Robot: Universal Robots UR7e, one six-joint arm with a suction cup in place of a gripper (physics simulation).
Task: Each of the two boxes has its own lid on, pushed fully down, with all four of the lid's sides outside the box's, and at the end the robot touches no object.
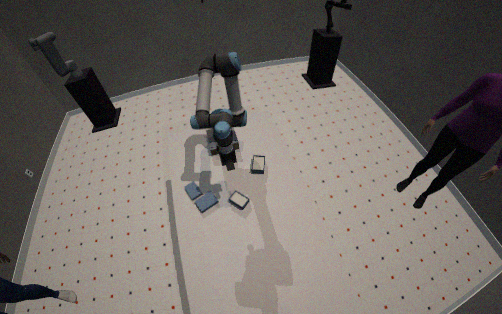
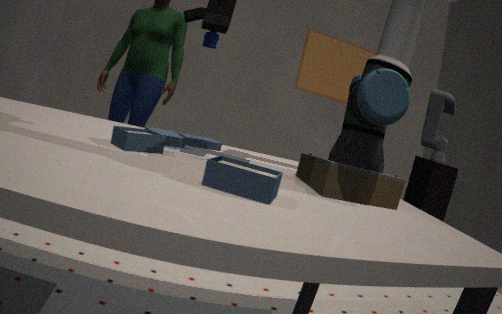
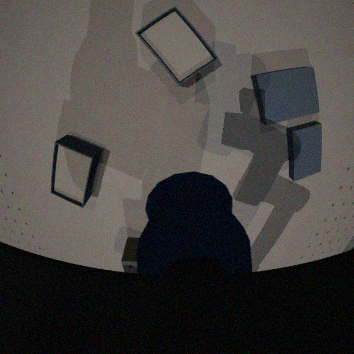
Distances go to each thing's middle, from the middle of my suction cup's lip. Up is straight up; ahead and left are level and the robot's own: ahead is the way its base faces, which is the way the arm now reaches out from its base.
Scene:
Now: suction cup 270 mm above the larger blue-grey lid [image 3: 283,94], 200 mm to the left of it and 70 mm short of it. The rest, counted from my suction cup: smaller blue-grey lid [image 3: 304,140] 280 mm to the right, 270 mm below, 40 mm behind.

